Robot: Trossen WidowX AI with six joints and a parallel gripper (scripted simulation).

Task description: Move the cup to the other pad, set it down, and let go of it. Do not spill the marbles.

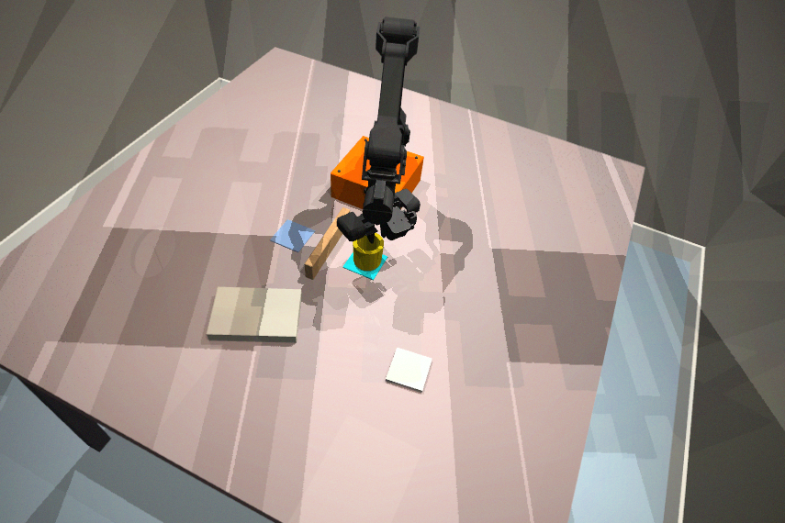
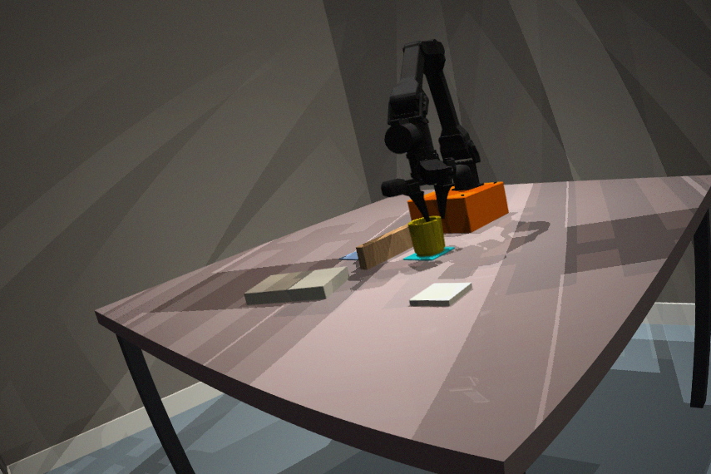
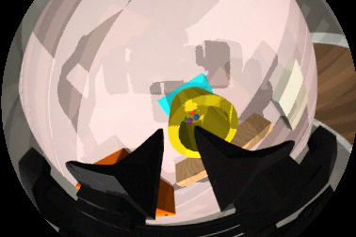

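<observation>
The yellow cup is 3 cm below my gripper tip, 2 cm ahead of it and 1 cm to the right of it. Also, from my gripper tip: cyan pad: 7 cm below, 2 cm ahead, 1 cm to the right; wooden bar: 11 cm to the right, 5 cm below, 4 cm ahead; blue pad: 20 cm to the right, 7 cm below, 6 cm ahead.
</observation>
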